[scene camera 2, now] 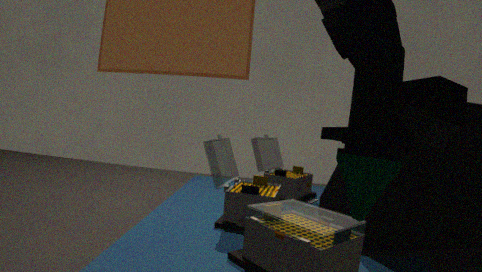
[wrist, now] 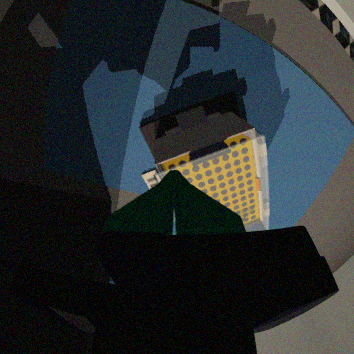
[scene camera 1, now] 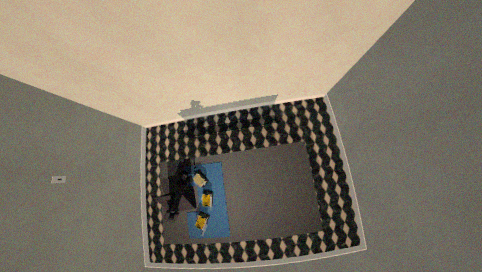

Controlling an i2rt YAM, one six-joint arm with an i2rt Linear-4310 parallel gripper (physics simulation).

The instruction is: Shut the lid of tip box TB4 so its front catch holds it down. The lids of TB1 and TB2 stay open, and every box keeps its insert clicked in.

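Frame: origin at the arm's base, x back, y right, z up, level; millimetres.
Seen in the pictures: gripper, fingertip midpoint: (scene camera 2: 357, 220) (wrist: 173, 177) (scene camera 1: 192, 178); arm's base, origin of the base link: (scene camera 2: 422, 166).
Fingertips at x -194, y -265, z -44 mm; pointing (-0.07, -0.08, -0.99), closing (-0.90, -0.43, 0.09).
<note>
Pixels of each thing's top centre, then the offset from my fingertips to it. Level surfaces: height alone.
- Tip box TB4, middle of its top: (wrist: 214, 215) (scene camera 2: 311, 212) (scene camera 1: 197, 181) dx -52, dy +24, dz -2 mm
- yellow insert, middle of its top: (wrist: 225, 208) (scene camera 2: 305, 215) dx -60, dy +16, dz -5 mm
- middle box, middle of its top: (scene camera 2: 262, 185) (scene camera 1: 204, 200) dx -127, dy +218, dz -13 mm
- far box, middle of its top: (scene camera 2: 294, 172) (scene camera 1: 199, 222) dx -63, dy +436, dz -13 mm
- blue mat, its level: dz -79 mm
- dark grey table, its level: dz -82 mm
Tip box TB4 (scene camera 1: 200, 178) (scene camera 2: 302, 250) (wrist: 220, 185) is nearest in scene camera 2. Its clear lid (scene camera 2: 325, 211) lies down over the yellow insert (scene camera 2: 305, 227); I cannot tell whether the front catch holds it. The middle box (scene camera 1: 207, 199) (scene camera 2: 240, 207) and far box (scene camera 1: 201, 221) (scene camera 2: 295, 186) have yellow inserts and upright clear lids (scene camera 2: 221, 157) (scene camera 2: 267, 152); their labels are unreadable. My gripper (scene camera 2: 359, 215) (wrist: 173, 177) is shut and empty, with green fingertips. In scene camera 2 it is beyond TB4's right end; in the wrist view it overlaps TB4's label side. Contact cannot be told.
The boxes stand in a row on a blue mat (scene camera 1: 217, 225) (scene camera 2: 150, 235) (wrist: 305, 110), at the left side of a dark grey table (scene camera 1: 270, 190). The black arm (scene camera 1: 182, 192) (scene camera 2: 377, 75) is beside them. An orange board (scene camera 2: 175, 37) is on the wall behind.
</note>
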